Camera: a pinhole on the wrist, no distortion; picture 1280 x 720 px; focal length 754.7 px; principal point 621.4 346.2 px. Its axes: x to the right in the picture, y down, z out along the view. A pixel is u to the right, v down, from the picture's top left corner.
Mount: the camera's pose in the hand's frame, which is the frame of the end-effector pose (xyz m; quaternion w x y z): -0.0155 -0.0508 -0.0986 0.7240 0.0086 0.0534 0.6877
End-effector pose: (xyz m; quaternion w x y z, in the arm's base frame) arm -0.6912 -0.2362 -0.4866 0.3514 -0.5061 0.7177 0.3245
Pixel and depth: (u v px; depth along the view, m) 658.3 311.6 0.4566
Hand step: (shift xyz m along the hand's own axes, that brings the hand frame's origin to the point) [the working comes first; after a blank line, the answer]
In the camera's frame: 0.0223 -0.0209 0.4566

0.0471 -0.0018 0.3521
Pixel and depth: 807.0 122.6 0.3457
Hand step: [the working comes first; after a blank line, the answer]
In the camera's frame: 0.0850 -0.1024 0.3457

0.1213 0.0495 0.2307
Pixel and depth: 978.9 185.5 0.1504
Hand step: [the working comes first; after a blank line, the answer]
In the camera's frame: 0.0712 -0.0320 0.1504

0.0332 0.0277 0.0435
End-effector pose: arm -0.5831 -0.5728 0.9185 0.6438 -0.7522 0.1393 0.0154
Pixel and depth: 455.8 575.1 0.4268
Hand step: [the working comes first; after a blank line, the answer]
In the camera's frame: -0.0937 0.1294 0.4268

-0.1108 -0.1111 0.3430
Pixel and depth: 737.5 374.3 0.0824
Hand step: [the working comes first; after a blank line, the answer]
In the camera's frame: 0.0127 0.0031 0.0824

-0.0106 -0.0330 -0.0172
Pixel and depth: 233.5 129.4 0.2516
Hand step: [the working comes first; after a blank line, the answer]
In the camera's frame: -0.1293 -0.0723 0.2516

0.0726 -0.1682 0.1538
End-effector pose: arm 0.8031 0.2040 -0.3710 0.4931 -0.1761 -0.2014 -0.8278
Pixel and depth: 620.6 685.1 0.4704
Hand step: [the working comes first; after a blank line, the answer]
In the camera's frame: -0.0005 0.2112 0.4704

-0.1837 -0.0112 0.3872
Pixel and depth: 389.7 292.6 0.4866
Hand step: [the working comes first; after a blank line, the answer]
In the camera's frame: -0.1494 -0.0346 0.4866

0.0550 -0.1719 0.3920
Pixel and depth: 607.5 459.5 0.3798
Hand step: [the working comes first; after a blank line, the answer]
In the camera's frame: -0.0070 0.0570 0.3798

-0.0387 -0.0315 0.2843
